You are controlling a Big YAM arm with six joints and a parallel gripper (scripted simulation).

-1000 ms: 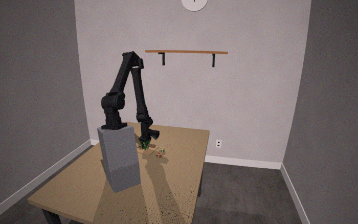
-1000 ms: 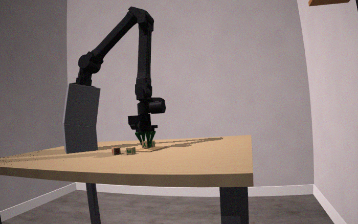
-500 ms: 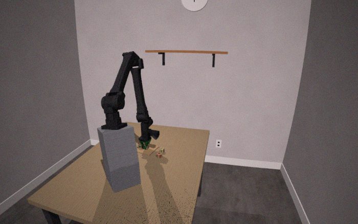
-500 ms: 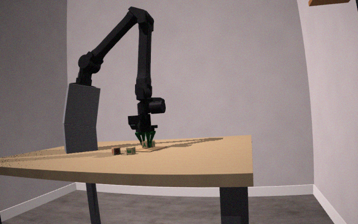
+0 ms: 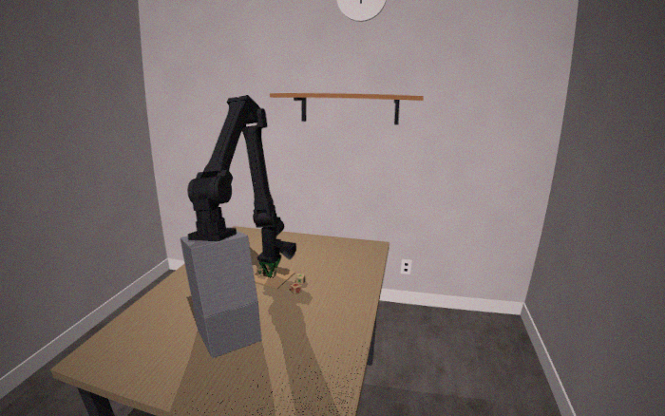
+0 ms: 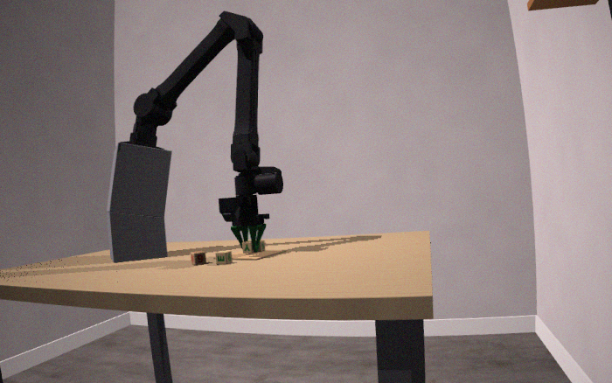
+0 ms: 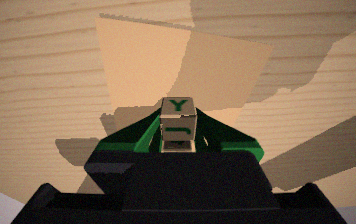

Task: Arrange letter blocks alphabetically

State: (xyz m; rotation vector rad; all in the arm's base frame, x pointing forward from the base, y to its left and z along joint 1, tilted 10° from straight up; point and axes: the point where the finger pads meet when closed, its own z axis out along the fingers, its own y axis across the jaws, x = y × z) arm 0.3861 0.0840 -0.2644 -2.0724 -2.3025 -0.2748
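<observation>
The green-lettered block is 1 cm above my hand. From my hand the other things lie so: dark block 4 cm to the left; pale mat 2 cm below.
</observation>
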